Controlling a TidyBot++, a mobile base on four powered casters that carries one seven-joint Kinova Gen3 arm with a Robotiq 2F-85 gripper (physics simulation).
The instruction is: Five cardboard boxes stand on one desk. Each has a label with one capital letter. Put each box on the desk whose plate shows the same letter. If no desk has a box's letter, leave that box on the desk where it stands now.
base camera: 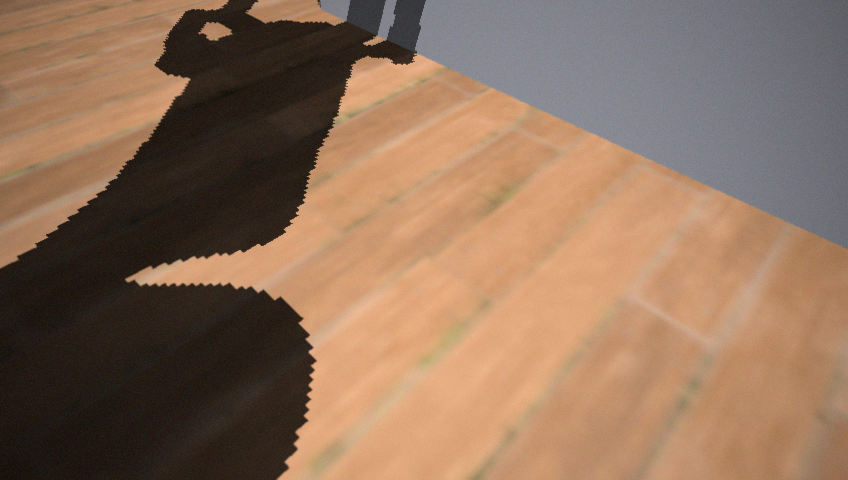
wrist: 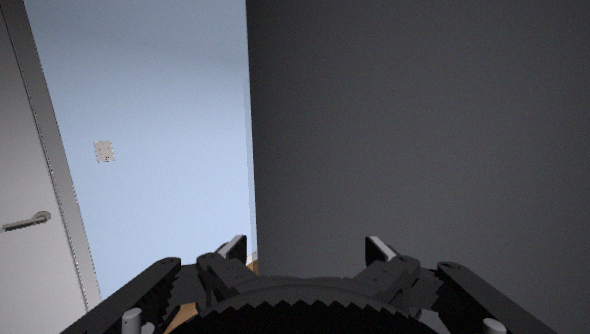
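My gripper (wrist: 305, 249) is open, with its two fingertips wide apart at the bottom of the wrist view and no box between them. It points towards a dark grey wall and a light blue wall. The cardboard boxes, their desk and the letter plates do not show in the base camera view or in the wrist view.
A dark grey wall (wrist: 425, 125) fills the right of the wrist view. A blue wall (wrist: 165, 125) with a socket plate (wrist: 104, 151) stands behind, beside a grey door (wrist: 25, 265) at the left. In the base view, a grey wall (base camera: 654, 77) borders the wooden floor (base camera: 535, 267), where the robot's shadow falls.
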